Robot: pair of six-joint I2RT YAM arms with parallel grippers.
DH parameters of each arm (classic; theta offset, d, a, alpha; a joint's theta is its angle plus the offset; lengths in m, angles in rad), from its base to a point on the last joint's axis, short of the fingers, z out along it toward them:
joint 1: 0 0.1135 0.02 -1.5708
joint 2: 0 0 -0.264 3.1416
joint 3: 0.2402 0 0.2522 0
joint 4: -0.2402 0 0.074 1.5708
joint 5: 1.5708 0 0 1.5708
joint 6: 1.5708 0.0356 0 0
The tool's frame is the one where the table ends.
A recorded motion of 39 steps. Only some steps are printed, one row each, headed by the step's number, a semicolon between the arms.
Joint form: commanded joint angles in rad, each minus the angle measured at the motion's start. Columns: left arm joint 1, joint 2, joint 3, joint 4, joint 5, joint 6; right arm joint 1, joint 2, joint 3, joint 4, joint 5, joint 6.
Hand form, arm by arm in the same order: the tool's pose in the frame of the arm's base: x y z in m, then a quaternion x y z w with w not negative. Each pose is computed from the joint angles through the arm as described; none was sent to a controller.
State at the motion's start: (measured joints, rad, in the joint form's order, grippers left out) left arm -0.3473 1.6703 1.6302 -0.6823 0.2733 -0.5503; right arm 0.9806 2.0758 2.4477 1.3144 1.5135 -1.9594
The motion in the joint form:
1: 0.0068 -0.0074 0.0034 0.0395 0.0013 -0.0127; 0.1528 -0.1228 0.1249 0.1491 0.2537 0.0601
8: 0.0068 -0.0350 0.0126 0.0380 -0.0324 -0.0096; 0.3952 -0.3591 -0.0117 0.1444 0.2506 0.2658
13: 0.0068 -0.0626 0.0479 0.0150 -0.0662 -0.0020; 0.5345 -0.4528 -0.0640 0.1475 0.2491 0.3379
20: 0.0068 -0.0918 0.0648 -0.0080 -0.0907 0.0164; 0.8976 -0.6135 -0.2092 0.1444 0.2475 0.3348
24: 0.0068 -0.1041 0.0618 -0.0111 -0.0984 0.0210; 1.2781 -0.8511 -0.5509 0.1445 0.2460 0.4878
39: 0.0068 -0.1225 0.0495 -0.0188 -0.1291 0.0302; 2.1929 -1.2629 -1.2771 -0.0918 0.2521 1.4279
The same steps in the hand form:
1: 0.3508 -0.1345 0.3618 -0.03997 0.89334 -0.29876 0.33331; 0.1376 0.2118 0.6080 0.20118 0.73795 -0.04764 0.64241
8: 0.3448 -0.1312 0.3742 -0.04327 0.88705 -0.29109 0.35572; 0.0662 0.1549 0.6364 0.21651 0.72938 0.13197 0.63538
13: 0.3368 -0.1271 0.3932 -0.04481 0.87922 -0.28334 0.38038; 0.0421 0.1269 0.6429 0.20550 0.73044 0.21463 0.61495
20: 0.3277 -0.1229 0.4064 -0.04105 0.87477 -0.27414 0.39743; 0.0083 0.0894 0.6433 0.07330 0.75436 0.32550 0.56535
24: 0.3243 -0.1215 0.4091 -0.04052 0.87353 -0.27126 0.40214; -0.0041 0.0601 0.6183 -0.04623 0.75982 0.43162 0.48399
39: 0.3196 -0.1187 0.4103 -0.04401 0.87450 -0.25720 0.40886; -0.0474 0.0334 0.5143 -0.21185 0.74290 0.61618 0.15342

